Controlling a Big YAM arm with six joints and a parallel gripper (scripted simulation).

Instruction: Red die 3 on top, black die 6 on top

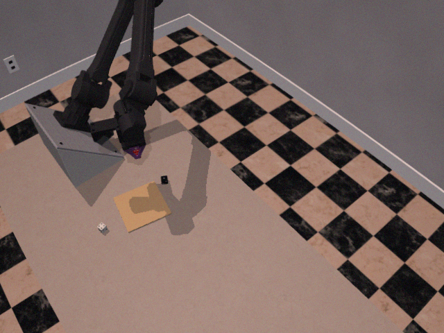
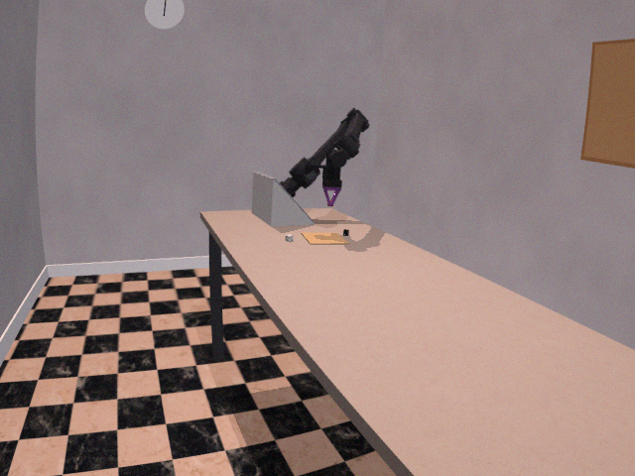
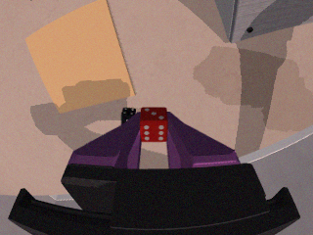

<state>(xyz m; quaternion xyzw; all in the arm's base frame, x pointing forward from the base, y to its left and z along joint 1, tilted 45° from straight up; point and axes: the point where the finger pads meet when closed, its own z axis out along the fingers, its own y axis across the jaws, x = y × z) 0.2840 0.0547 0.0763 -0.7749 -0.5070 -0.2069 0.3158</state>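
My gripper is now 10 cm above the black die, 6 cm short of it and 4 cm to the right of it. Also, from my hand: orange mat 11 cm below, 9 cm ahead, 6 cm to the right; white die 20 cm to the right, 10 cm below, 9 cm ahead; red die right at my hand.
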